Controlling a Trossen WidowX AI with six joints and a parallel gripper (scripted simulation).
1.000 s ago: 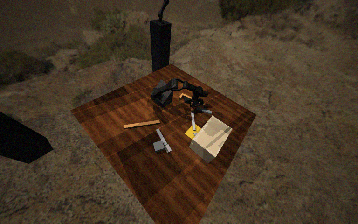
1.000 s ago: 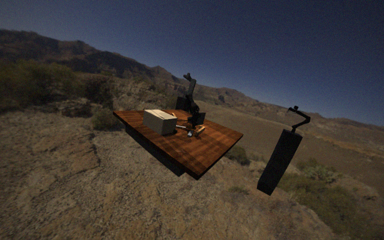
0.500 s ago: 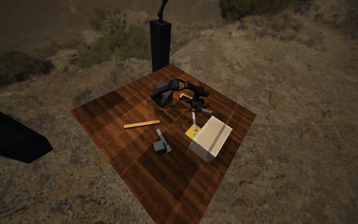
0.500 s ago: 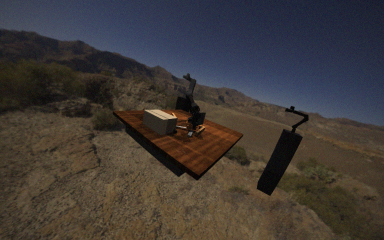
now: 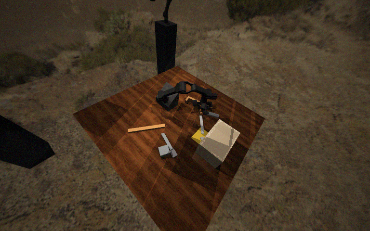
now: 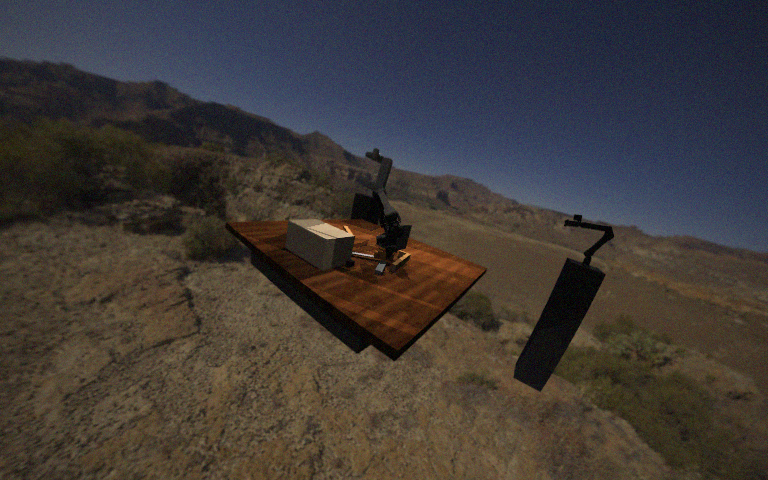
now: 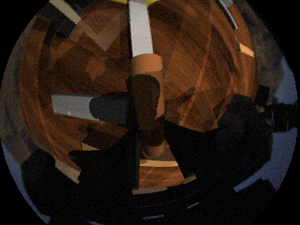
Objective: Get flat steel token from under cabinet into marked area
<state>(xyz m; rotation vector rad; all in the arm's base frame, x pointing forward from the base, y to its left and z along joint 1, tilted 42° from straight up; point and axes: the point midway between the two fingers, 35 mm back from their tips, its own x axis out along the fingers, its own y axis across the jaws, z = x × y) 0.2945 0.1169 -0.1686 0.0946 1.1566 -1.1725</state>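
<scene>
Now: the grey bar 11 cm ahead of my gripper tip, 4 cm to the left of it and 2 cm below it. Round my gripper tip: steel token: 24 cm to the right, 20 cm ahead, 2 cm below; wooden stick: 50 cm to the right, 20 cm behind, 2 cm below; grey scraper: 49 cm to the right, 6 cm ahead, 2 cm below.
</scene>
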